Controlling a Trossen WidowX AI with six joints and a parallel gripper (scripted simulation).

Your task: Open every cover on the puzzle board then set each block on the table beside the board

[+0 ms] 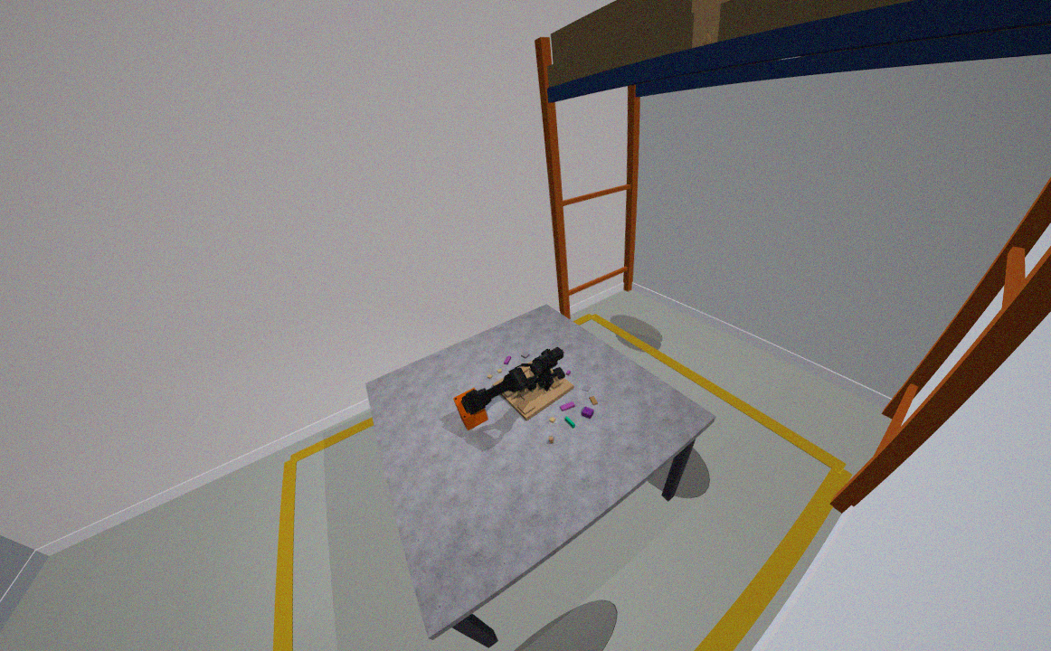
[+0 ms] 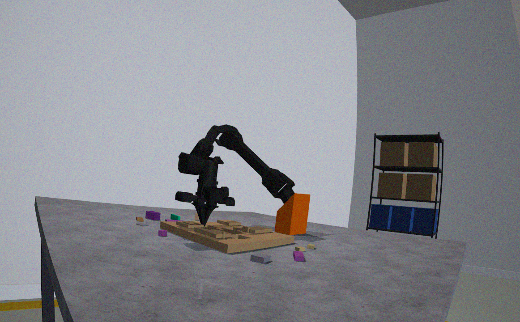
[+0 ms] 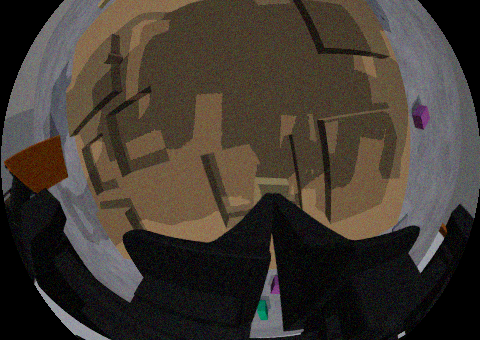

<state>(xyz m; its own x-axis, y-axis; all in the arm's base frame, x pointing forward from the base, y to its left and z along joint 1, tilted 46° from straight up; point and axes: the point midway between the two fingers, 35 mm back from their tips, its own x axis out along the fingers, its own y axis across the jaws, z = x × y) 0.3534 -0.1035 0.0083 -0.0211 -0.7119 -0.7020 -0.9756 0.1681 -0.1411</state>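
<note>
The tan puzzle board lies 60 mm to the left of my gripper tip and 40 mm behind it.
</note>
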